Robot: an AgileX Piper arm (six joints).
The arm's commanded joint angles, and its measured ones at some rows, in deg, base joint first. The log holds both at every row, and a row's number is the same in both.
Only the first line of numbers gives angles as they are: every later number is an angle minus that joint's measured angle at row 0.
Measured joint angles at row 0: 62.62 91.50 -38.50 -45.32 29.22 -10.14
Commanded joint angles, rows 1 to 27: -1.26 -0.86 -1.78 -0.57 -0.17 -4.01; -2.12 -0.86 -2.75 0.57 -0.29 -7.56; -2.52 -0.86 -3.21 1.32 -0.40 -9.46; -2.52 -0.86 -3.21 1.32 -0.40 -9.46; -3.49 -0.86 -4.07 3.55 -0.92 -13.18; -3.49 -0.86 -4.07 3.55 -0.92 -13.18; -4.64 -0.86 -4.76 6.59 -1.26 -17.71; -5.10 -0.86 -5.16 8.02 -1.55 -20.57; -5.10 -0.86 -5.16 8.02 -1.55 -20.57; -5.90 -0.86 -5.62 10.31 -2.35 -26.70; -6.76 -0.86 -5.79 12.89 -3.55 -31.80; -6.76 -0.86 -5.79 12.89 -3.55 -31.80; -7.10 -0.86 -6.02 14.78 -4.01 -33.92; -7.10 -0.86 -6.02 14.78 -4.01 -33.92; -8.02 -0.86 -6.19 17.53 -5.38 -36.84; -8.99 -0.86 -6.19 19.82 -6.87 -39.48; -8.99 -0.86 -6.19 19.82 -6.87 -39.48; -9.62 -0.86 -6.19 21.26 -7.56 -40.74; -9.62 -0.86 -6.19 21.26 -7.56 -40.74; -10.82 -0.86 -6.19 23.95 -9.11 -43.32; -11.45 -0.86 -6.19 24.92 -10.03 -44.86; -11.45 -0.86 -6.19 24.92 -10.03 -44.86; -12.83 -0.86 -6.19 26.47 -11.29 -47.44; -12.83 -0.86 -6.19 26.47 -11.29 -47.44; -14.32 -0.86 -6.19 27.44 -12.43 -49.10; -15.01 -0.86 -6.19 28.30 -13.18 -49.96; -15.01 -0.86 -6.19 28.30 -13.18 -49.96
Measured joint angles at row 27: -13.17 0.00 -5.33 26.99 -8.36 -46.93
